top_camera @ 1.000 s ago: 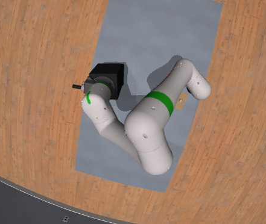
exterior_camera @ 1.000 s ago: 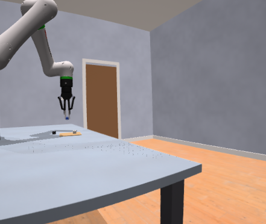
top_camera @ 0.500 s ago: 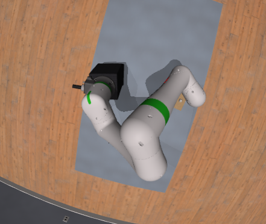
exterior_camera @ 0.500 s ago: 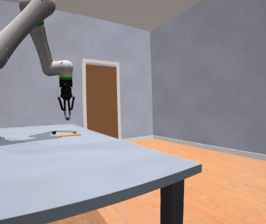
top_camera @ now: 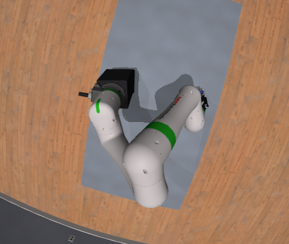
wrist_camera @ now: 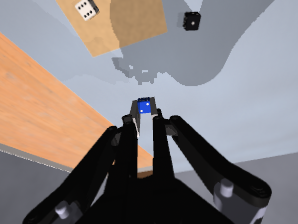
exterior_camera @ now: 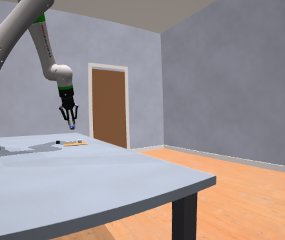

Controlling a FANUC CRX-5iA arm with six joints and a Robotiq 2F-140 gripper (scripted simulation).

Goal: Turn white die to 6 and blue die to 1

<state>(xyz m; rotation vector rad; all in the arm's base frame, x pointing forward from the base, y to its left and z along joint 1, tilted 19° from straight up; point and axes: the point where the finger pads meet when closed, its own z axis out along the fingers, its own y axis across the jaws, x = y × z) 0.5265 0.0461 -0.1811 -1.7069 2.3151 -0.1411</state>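
My hand is 1 cm past the tan mat, 12 cm to the left of it and 12 cm above it. Also, from my hand: blue die (1 cm to the left, 3 cm below); then black die (10 cm behind, 4 cm to the right, 11 cm below); then white die (2 cm ahead, 13 cm to the right, 11 cm below).
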